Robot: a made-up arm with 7 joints. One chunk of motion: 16 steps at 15 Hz.
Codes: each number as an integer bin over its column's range. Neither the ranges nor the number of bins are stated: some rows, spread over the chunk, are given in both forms.
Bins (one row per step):
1: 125 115 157 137 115 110 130
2: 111 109 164 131 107 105 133
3: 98 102 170 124 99 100 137
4: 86 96 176 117 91 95 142
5: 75 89 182 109 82 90 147
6: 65 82 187 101 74 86 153
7: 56 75 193 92 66 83 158
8: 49 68 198 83 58 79 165
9: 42 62 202 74 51 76 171
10: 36 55 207 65 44 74 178
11: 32 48 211 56 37 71 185
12: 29 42 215 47 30 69 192
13: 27 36 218 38 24 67 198
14: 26 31 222 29 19 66 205
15: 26 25 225 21 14 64 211
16: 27 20 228 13 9 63 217
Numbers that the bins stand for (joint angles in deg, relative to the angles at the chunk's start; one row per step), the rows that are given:
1: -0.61 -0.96 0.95 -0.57 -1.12 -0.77 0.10
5: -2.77 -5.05 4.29 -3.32 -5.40 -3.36 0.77
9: -4.20 -9.28 6.96 -6.75 -9.42 -5.18 1.71
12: -4.76 -12.43 8.69 -9.40 -12.14 -6.08 2.54
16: -4.85 -15.88 10.43 -12.73 -14.86 -6.86 3.52
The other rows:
2: -1.21 -1.90 1.88 -1.16 -2.16 -1.42 0.22
3: -1.78 -3.00 2.68 -1.84 -3.19 -2.07 0.37
4: -2.30 -3.95 3.48 -2.53 -4.23 -2.71 0.57
6: -3.21 -6.14 4.95 -4.10 -6.44 -3.88 1.00
7: -3.60 -7.24 5.75 -4.98 -7.47 -4.27 1.20
8: -3.90 -8.34 6.42 -5.87 -8.51 -4.79 1.48
10: -4.46 -10.38 7.62 -7.63 -10.33 -5.44 1.99
11: -4.63 -11.48 8.16 -8.52 -11.23 -5.83 2.26
13: -4.85 -13.37 9.09 -10.28 -12.92 -6.34 2.78
14: -4.89 -14.15 9.62 -11.16 -13.57 -6.47 3.05
15: -4.89 -15.09 10.03 -11.95 -14.21 -6.73 3.29

